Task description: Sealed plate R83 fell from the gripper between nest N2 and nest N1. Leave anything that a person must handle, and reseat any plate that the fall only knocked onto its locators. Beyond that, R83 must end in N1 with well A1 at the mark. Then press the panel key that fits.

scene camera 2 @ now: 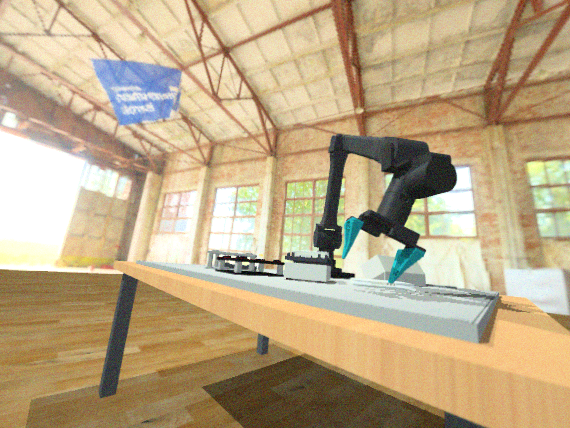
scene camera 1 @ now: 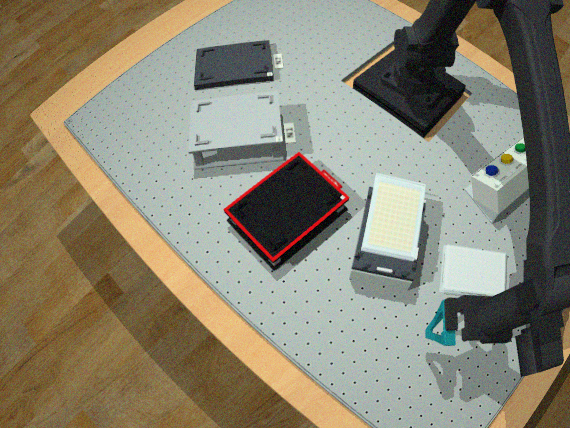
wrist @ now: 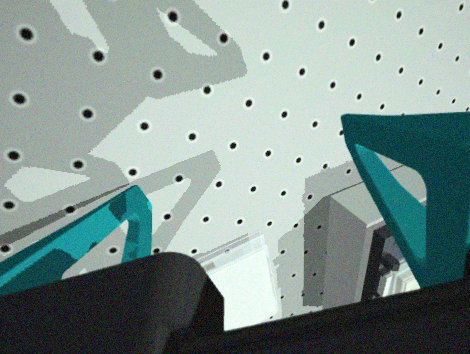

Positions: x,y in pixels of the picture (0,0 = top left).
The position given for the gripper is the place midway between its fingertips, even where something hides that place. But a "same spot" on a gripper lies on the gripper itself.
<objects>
gripper: scene camera 2; scene camera 1 448,333; wrist
same spot on gripper: [wrist: 168,295] = [scene camera 2: 392,230]
</objects>
